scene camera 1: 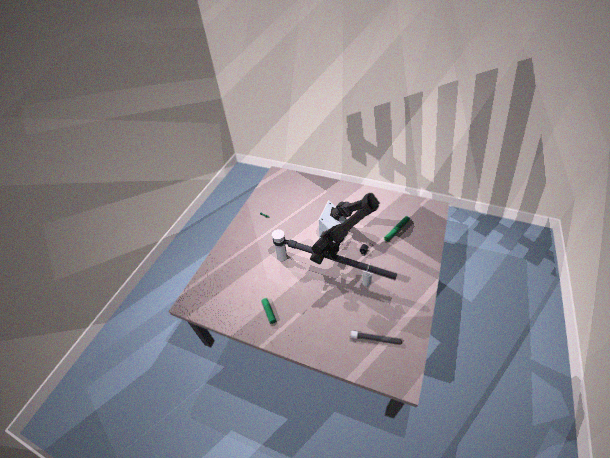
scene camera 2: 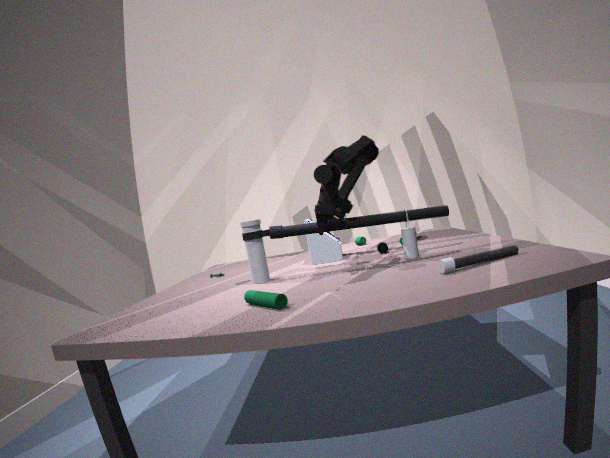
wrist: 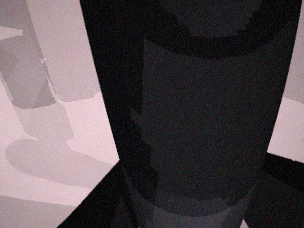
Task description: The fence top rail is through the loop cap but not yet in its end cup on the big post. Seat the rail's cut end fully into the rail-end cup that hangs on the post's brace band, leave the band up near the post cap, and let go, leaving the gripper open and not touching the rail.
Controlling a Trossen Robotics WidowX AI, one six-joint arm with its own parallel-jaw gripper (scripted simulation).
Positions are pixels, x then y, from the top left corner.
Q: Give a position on a dark rail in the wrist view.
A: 192, 100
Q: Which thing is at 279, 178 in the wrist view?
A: My gripper.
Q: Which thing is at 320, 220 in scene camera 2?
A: My gripper.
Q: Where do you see a dark rail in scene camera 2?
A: At 438, 211
